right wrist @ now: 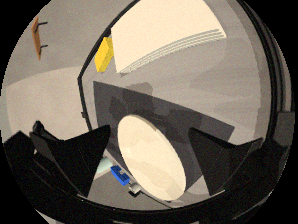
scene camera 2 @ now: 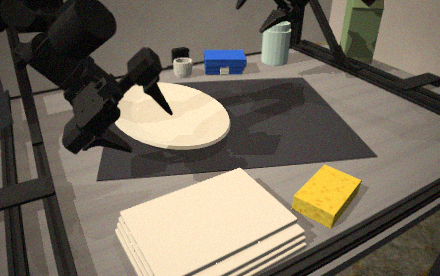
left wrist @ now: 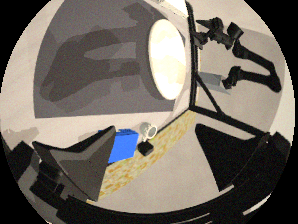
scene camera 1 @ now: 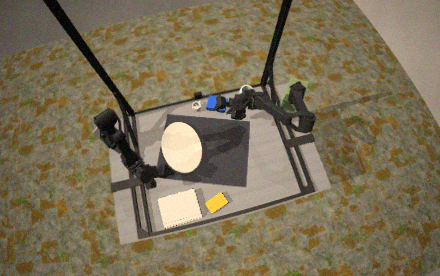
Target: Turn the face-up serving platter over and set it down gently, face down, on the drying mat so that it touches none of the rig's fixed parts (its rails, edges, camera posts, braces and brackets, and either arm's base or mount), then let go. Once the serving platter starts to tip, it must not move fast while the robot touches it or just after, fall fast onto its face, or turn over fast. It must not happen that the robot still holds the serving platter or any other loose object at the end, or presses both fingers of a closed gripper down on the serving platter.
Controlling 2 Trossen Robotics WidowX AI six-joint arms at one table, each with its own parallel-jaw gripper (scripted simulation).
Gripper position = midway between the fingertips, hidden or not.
In view: the left gripper [left wrist: 157, 129], the right gripper [scene camera 2: 151, 132] and a cream oval serving platter [scene camera 2: 198, 120].
The cream oval serving platter shows as well in the right wrist view [right wrist: 149, 156], in the left wrist view [left wrist: 167, 58] and in scene camera 1 [scene camera 1: 181, 146]. The right gripper shows as well in the right wrist view [right wrist: 150, 131].
